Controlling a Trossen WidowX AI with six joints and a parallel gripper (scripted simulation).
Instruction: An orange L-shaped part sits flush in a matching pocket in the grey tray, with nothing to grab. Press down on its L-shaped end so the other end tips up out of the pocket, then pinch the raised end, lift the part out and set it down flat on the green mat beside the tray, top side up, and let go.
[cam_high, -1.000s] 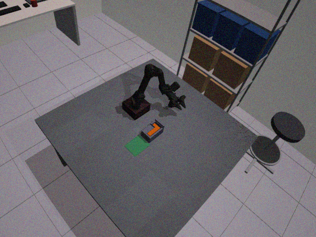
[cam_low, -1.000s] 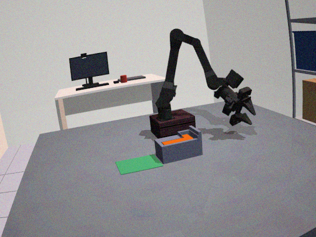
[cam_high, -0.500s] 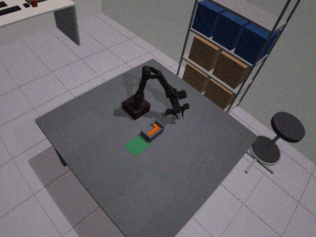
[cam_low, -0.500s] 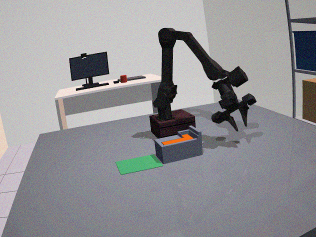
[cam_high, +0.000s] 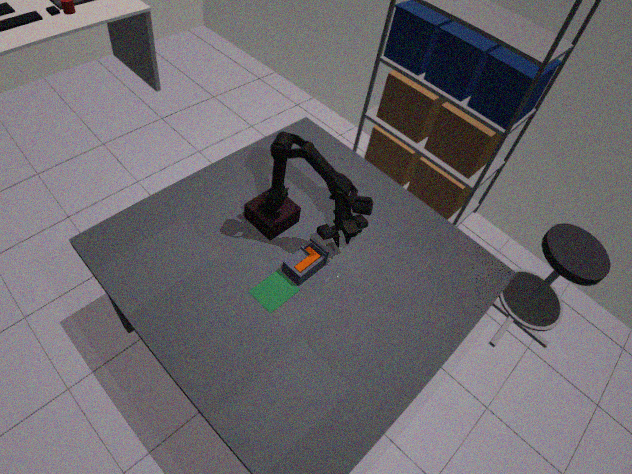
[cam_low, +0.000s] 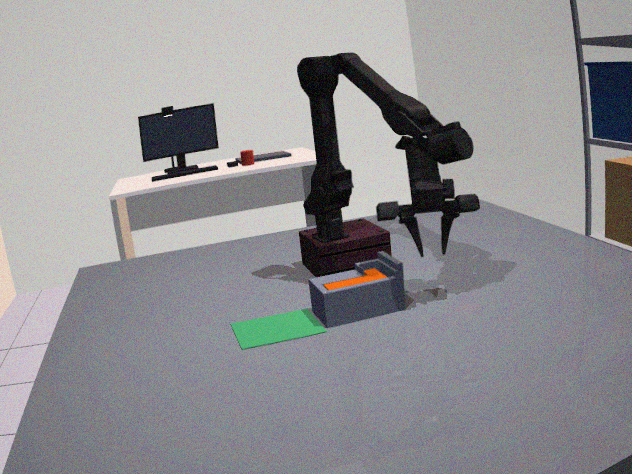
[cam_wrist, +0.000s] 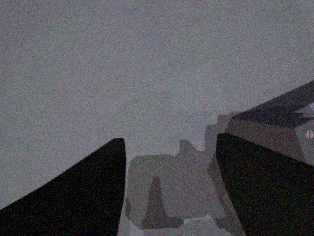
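Right now the orange L-shaped part is 70 mm behind my gripper tip, 110 mm to the right of it and 50 mm below it. Round my gripper tip: green mat (80 mm behind, 280 mm to the right, 110 mm below).
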